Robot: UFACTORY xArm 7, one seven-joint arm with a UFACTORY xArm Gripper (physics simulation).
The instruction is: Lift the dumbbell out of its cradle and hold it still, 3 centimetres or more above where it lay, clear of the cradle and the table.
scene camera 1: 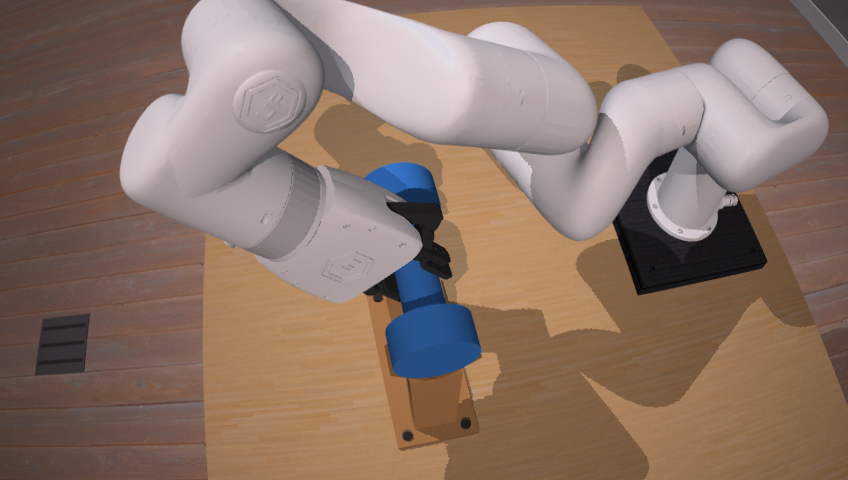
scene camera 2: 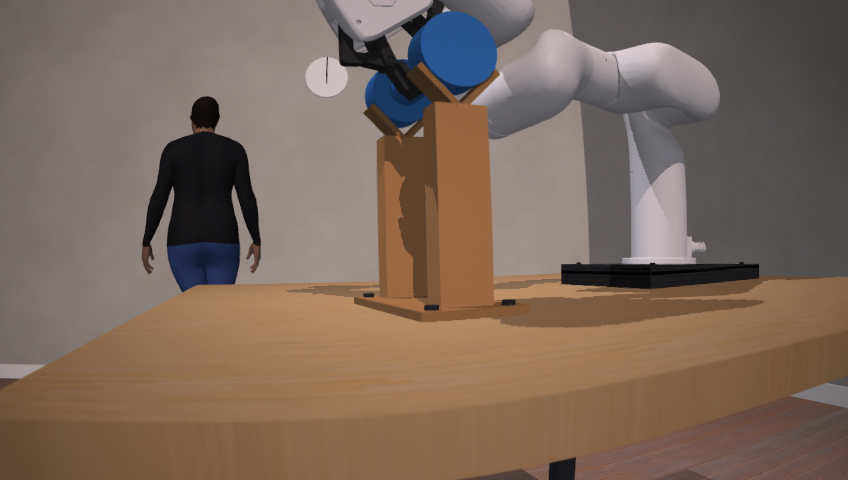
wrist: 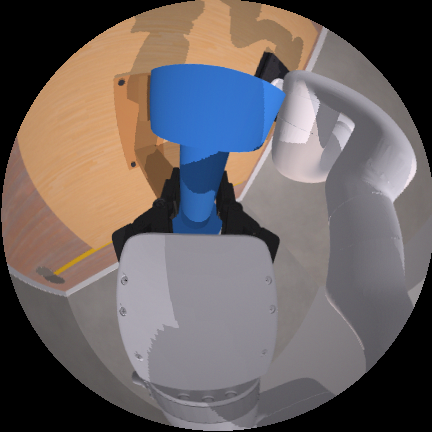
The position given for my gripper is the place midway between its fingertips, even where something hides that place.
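There is my gripper (scene camera 1: 425,277), which I can also find in scene camera 2 (scene camera 2: 433,85) and in the wrist view (wrist: 199,178). I see a blue dumbbell (scene camera 1: 431,338) as well, and the dumbbell appears again in scene camera 2 (scene camera 2: 459,50) and in the wrist view (wrist: 209,110). A brown wooden cradle (scene camera 2: 435,243) is part of the scene too; scene camera 1 (scene camera 1: 424,410) shows the cradle, and so does the wrist view (wrist: 141,147).
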